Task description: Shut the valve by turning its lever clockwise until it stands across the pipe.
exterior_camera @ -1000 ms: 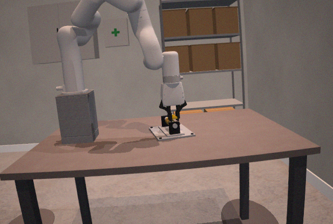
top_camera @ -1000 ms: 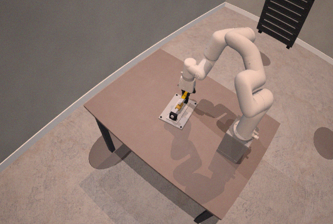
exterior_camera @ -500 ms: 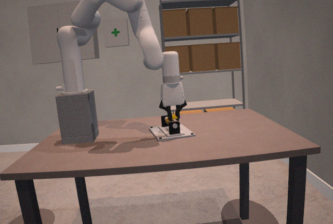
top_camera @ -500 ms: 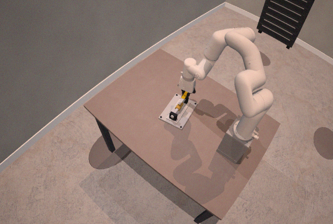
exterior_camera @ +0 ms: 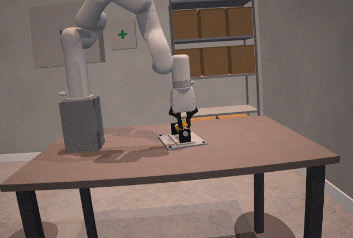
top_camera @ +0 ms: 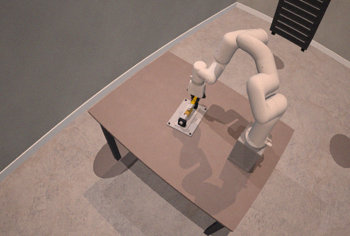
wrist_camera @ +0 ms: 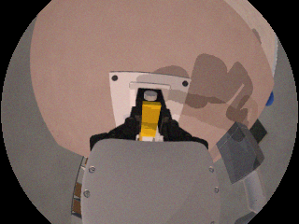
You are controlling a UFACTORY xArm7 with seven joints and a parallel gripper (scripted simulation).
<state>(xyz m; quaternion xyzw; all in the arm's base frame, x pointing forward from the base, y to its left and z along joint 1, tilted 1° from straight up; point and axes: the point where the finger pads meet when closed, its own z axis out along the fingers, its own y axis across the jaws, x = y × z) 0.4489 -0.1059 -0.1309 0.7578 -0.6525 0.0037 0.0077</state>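
My hand is 1 cm past the yellow lever and 5 cm to the right of it. Also, from my hand: baseplate: 1 cm behind, 8 cm to the left, 9 cm below.
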